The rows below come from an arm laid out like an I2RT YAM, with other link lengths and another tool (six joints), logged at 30 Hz.
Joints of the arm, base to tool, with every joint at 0 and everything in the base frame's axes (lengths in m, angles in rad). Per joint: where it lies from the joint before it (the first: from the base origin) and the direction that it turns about. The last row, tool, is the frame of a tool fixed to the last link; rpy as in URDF.
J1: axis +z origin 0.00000 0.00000 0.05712
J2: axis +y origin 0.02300 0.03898 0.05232
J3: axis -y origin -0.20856 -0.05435 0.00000
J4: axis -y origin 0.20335 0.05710 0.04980
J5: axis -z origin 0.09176 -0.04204 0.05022
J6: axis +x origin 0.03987 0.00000 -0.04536
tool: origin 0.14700 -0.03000 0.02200 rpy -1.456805 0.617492 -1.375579
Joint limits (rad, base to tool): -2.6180..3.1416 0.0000..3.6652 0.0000..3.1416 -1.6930..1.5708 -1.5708..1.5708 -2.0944..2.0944
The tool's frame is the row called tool.
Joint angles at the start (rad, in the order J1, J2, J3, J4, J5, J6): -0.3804 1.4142 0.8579 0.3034 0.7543 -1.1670
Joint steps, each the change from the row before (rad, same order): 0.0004 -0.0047 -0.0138 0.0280 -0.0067 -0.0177; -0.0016 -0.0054 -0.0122 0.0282 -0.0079 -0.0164; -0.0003 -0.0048 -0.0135 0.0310 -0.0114 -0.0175; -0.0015 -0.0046 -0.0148 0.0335 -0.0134 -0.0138; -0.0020 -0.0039 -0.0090 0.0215 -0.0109 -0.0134; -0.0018 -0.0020 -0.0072 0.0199 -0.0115 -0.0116
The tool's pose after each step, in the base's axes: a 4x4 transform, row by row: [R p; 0 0 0 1], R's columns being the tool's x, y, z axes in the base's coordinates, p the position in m. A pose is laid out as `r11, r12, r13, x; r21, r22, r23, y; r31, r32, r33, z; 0, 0, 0, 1`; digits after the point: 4 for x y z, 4 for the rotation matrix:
-0.5647, -0.6520, 0.5060, 0.3508; -0.5516, -0.1578, -0.8190, -0.2701; 0.6138, -0.7416, -0.2705, 0.2337; 0, 0, 0, 1
-0.5635, -0.6462, 0.5147, 0.3509; -0.5485, -0.1732, -0.8180, -0.2692; 0.6178, -0.7433, -0.2568, 0.2369; 0, 0, 0, 1
-0.5598, -0.6393, 0.5272, 0.3519; -0.5476, -0.1920, -0.8144, -0.2674; 0.6219, -0.7446, -0.2426, 0.2398; 0, 0, 0, 1
-0.5588, -0.6290, 0.5405, 0.3526; -0.5473, -0.2100, -0.8101, -0.2658; 0.6230, -0.7485, -0.2269, 0.2428; 0, 0, 0, 1
-0.5556, -0.6237, 0.5498, 0.3530; -0.5465, -0.2244, -0.8068, -0.2648; 0.6266, -0.7487, -0.2162, 0.2453; 0, 0, 0, 1
-0.5522, -0.6182, 0.5594, 0.3539; -0.5466, -0.2382, -0.8028, -0.2638; 0.6295, -0.7491, -0.2064, 0.2474; 0, 0, 0, 1

